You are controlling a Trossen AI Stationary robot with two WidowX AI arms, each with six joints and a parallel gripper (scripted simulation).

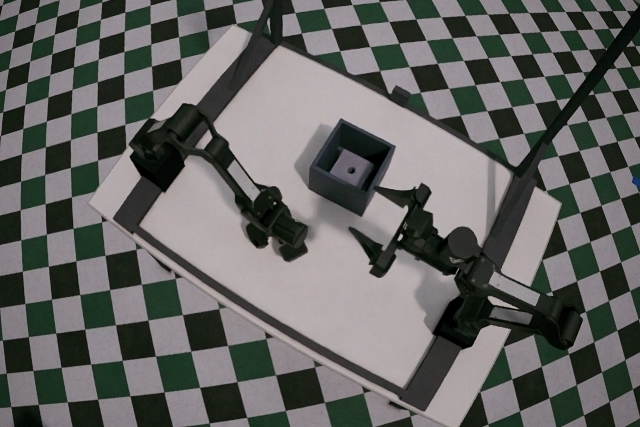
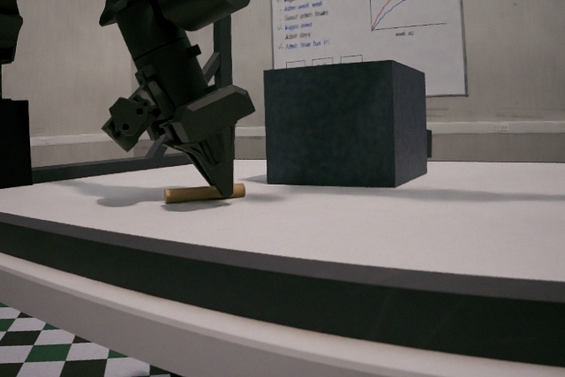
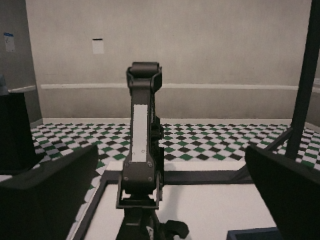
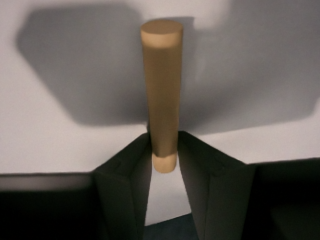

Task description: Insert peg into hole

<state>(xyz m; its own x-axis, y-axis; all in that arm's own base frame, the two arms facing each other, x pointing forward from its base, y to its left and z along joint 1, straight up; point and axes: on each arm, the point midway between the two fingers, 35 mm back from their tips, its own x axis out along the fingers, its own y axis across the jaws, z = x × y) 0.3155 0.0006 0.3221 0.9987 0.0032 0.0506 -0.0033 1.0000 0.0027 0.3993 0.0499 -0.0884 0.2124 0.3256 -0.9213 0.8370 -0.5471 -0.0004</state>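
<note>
Now: right hand 3 cm above the tan peg and 1 cm short of it. From my right hand the other things lie so: dark border strip 23 cm ahead, 5 cm to the left, 3 cm below; pale plate 21 cm behind, 7 cm to the left, 1 cm above.
</note>
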